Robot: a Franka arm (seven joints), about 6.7 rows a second.
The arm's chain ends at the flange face. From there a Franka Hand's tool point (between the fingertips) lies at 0.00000 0.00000 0.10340 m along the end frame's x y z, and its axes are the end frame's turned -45 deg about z.
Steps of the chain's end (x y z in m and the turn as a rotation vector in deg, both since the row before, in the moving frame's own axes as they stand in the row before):
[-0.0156 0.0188 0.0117 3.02 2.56 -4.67]
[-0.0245 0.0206 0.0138 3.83 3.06 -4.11]
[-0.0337 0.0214 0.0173 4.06 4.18 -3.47]
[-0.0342 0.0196 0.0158 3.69 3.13 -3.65]
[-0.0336 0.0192 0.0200 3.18 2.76 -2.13]
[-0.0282 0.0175 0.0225 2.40 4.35 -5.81]
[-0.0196 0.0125 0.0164 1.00 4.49 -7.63]
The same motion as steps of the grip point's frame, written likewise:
[-0.0172 0.0014 0.0115 0.33 3.95 -4.67]
[-0.0232 -0.0041 0.0134 0.54 4.87 -4.11]
[-0.0285 -0.0089 0.0168 -0.08 5.83 -3.47]
[-0.0294 -0.0113 0.0154 0.40 4.82 -3.65]
[-0.0298 -0.0109 0.0197 0.30 4.20 -2.13]
[-0.0236 -0.0055 0.0221 -1.38 4.77 -5.81]
[-0.0154 -0.0011 0.0161 -2.47 3.88 -7.63]

